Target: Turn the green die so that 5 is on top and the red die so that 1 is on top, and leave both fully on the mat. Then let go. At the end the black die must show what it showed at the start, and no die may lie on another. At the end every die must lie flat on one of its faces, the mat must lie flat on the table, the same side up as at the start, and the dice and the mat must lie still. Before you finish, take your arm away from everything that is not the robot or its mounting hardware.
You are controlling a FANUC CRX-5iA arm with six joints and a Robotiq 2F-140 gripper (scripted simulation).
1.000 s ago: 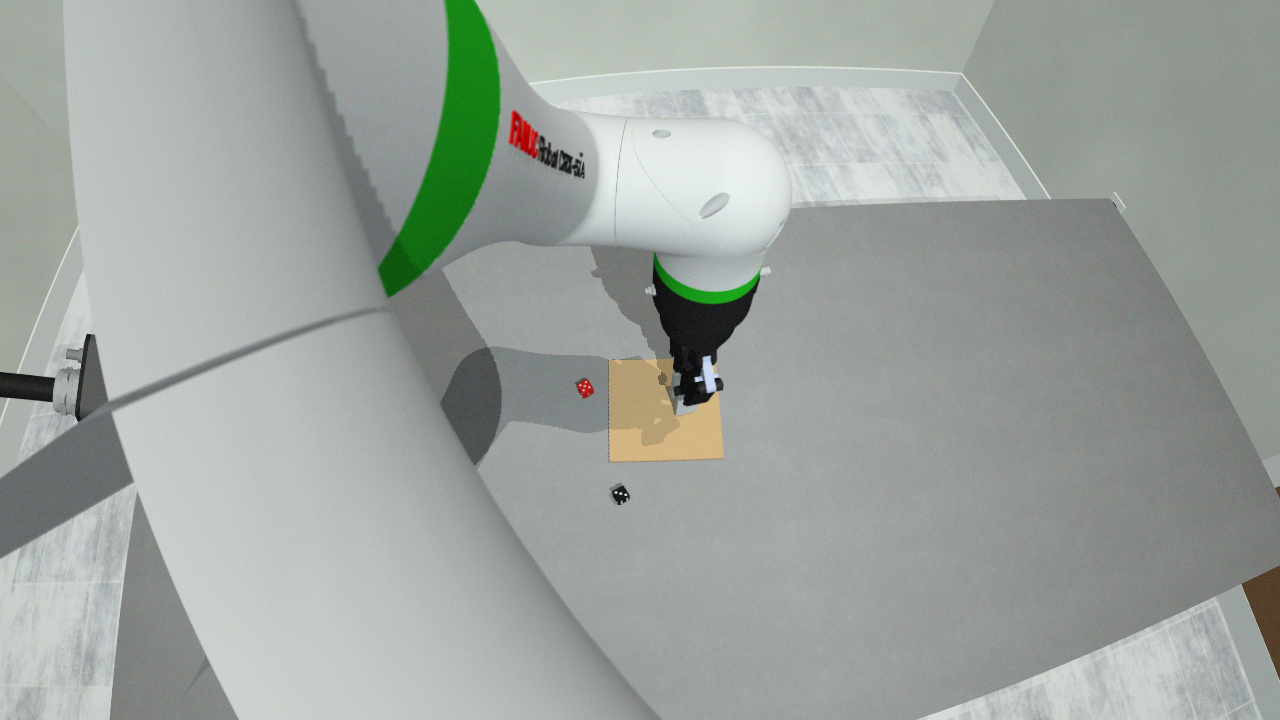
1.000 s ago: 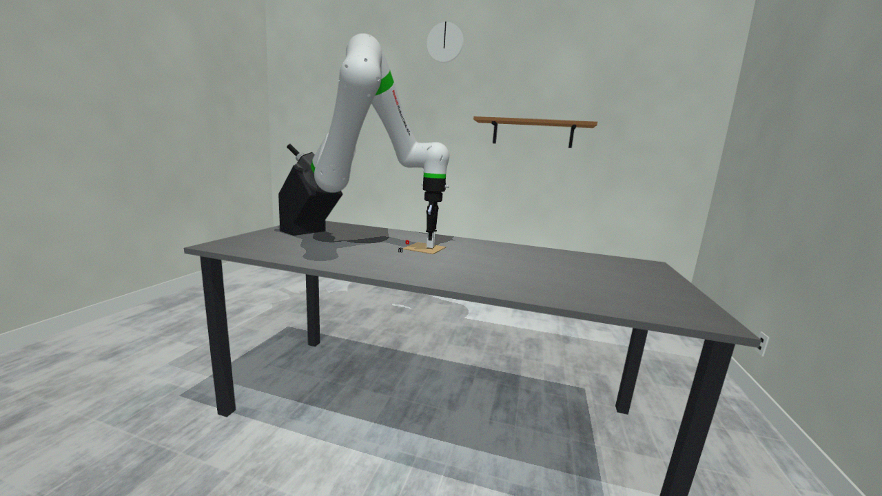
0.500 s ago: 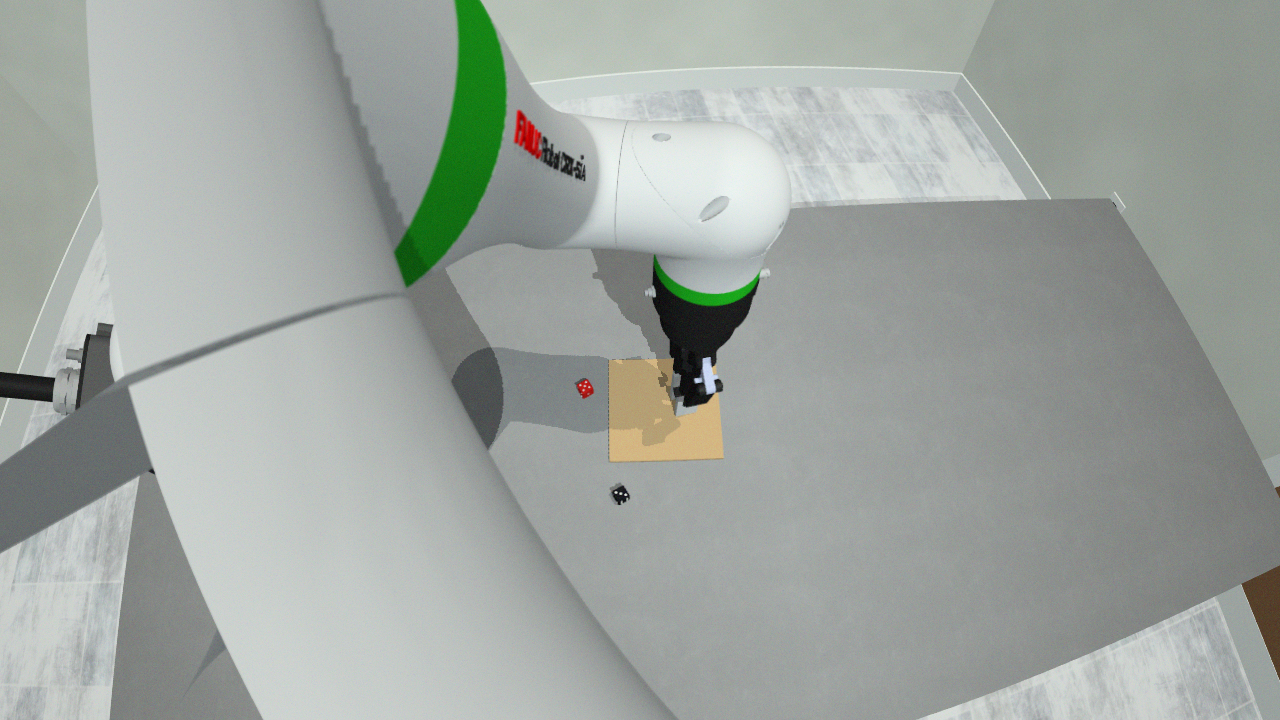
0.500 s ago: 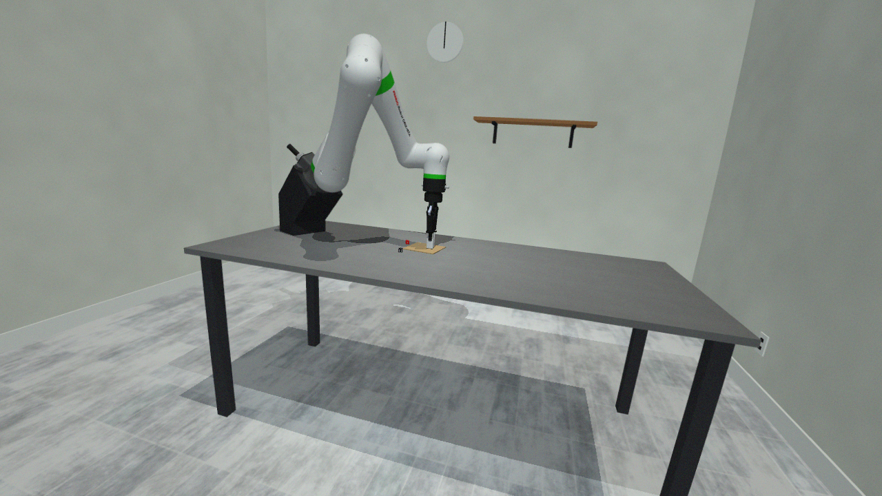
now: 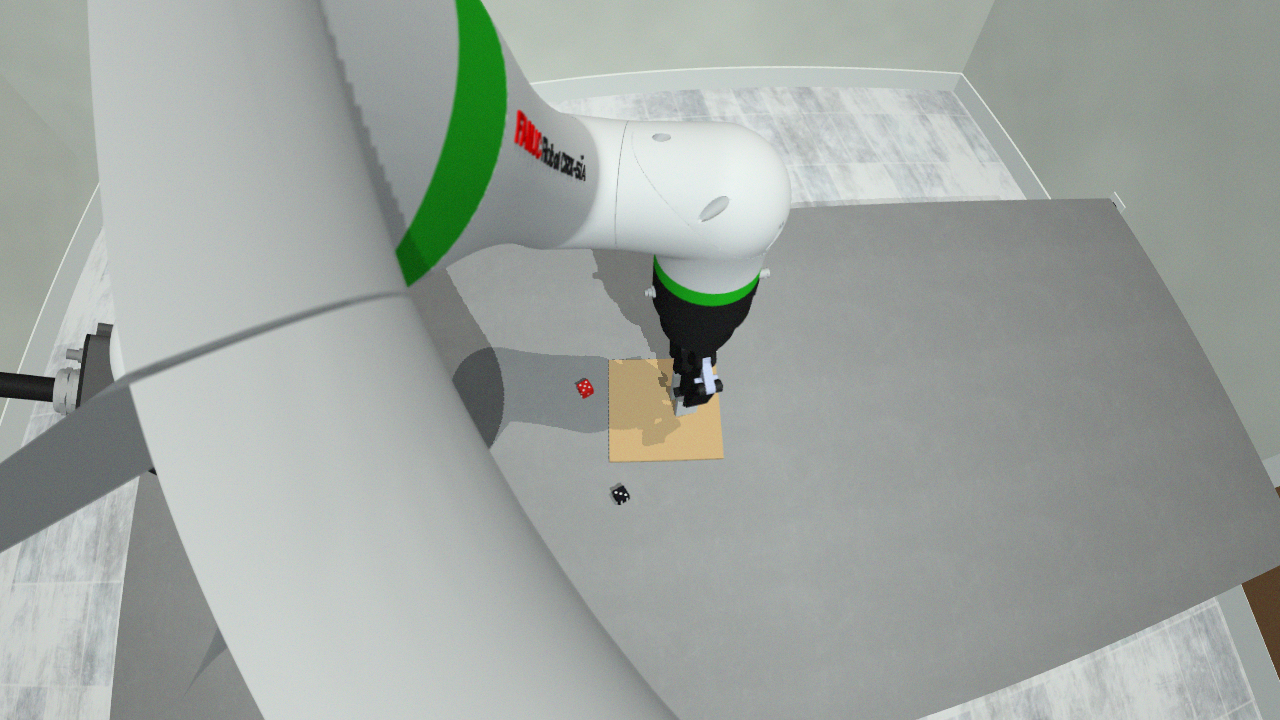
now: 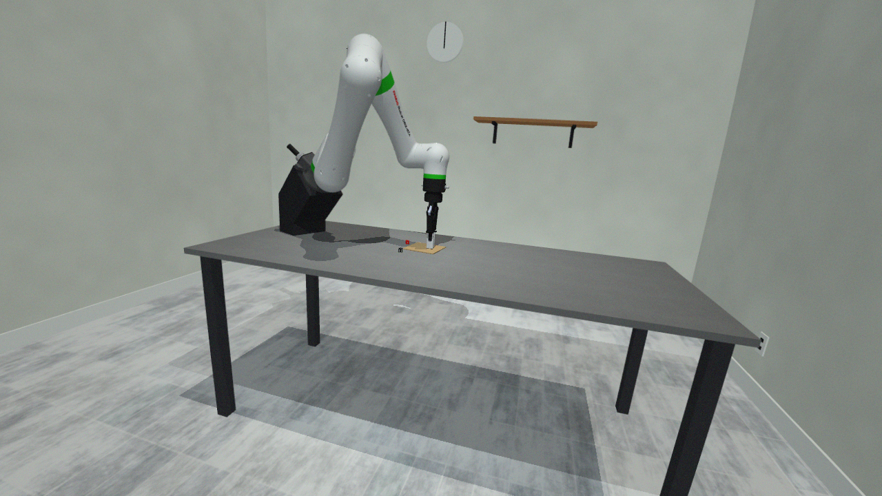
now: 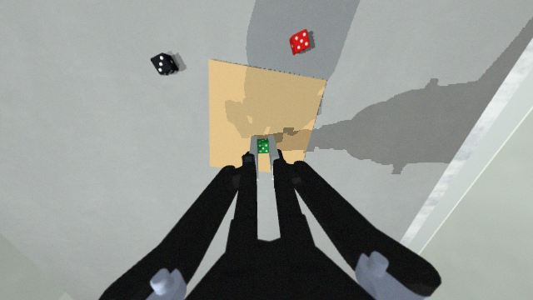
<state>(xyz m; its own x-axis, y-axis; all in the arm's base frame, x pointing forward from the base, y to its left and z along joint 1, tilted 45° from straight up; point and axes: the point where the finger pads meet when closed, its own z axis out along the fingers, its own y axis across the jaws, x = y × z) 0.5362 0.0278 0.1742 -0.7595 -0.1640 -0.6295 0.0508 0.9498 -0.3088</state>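
Right now the green die is 3 cm below my hand. Round my hand: red die: 11 cm behind, 5 cm to the left, 3 cm below; then tan mat: 2 cm behind, 4 cm below; then black die: 11 cm behind, 9 cm to the right, 3 cm below.
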